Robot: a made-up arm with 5 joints. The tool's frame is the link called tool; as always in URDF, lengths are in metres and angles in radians. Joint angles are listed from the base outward. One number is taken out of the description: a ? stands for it. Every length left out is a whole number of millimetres.
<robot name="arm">
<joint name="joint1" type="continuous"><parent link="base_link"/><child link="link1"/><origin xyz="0.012 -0.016 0.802"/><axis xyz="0 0 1"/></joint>
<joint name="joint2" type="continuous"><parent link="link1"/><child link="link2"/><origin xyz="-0.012 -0.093 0" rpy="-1.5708 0 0"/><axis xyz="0 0 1"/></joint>
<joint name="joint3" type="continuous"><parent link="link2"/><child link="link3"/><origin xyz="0.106 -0.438 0"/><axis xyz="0 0 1"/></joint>
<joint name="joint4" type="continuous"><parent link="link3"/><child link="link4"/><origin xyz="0.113 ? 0"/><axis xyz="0 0 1"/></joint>
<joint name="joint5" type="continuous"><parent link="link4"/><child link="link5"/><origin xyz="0.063 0.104 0" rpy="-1.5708 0 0"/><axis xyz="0 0 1"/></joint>
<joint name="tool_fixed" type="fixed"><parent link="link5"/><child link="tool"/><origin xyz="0.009 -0.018 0" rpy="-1.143 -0.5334 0.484"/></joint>
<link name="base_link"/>
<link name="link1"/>
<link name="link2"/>
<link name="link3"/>
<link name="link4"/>
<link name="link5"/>
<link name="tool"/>
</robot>
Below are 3 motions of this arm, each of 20 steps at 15 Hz.
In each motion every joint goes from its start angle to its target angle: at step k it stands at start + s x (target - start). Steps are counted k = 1, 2, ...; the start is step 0. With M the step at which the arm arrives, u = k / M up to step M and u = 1 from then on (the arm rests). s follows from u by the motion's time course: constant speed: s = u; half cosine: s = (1 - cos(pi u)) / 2; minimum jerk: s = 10 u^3 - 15 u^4 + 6 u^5.
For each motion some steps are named. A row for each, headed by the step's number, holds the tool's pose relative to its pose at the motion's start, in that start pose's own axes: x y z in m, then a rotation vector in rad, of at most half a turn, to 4 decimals.
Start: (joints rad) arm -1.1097 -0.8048 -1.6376 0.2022 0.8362
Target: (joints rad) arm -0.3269 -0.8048 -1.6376 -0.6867 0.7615
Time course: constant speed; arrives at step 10
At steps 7, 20:
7: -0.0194 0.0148 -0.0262 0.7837 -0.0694 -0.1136
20: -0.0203 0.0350 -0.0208 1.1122 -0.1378 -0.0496

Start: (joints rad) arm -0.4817 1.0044 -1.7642 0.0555 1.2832
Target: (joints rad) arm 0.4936 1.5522 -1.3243 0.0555 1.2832
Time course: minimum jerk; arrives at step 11
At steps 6, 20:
6: -0.2182 0.0370 0.6529 -0.7825 0.0890 -0.1717
20: -0.2008 0.3011 0.9402 -1.3043 0.3335 -0.1860

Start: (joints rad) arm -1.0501 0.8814 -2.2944 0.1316 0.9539
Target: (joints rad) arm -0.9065 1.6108 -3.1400 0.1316 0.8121
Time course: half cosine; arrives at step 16
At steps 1, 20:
1: -0.0005 -0.0018 0.0023 0.0002 0.0015 -0.0020
20: -0.1249 -0.0722 0.2515 0.0337 0.1552 -0.1956

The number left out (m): 0.592
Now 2 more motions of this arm.
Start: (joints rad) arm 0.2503 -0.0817 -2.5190 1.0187 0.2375
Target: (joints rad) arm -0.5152 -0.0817 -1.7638 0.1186 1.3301
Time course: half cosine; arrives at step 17
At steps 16, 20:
16: 0.1174 0.2210 0.4807 0.4017 -0.4736 1.0899
20: 0.1162 0.2253 0.4846 0.4074 -0.4745 1.0988

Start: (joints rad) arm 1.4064 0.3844 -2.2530 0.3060 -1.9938
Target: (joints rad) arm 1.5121 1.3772 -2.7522 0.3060 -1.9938
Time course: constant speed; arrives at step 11
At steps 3, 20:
3: 0.0821 -0.1645 -0.1145 0.1161 0.0732 -0.0108
20: 0.2064 -0.4820 -0.5830 0.4156 0.2821 -0.0483

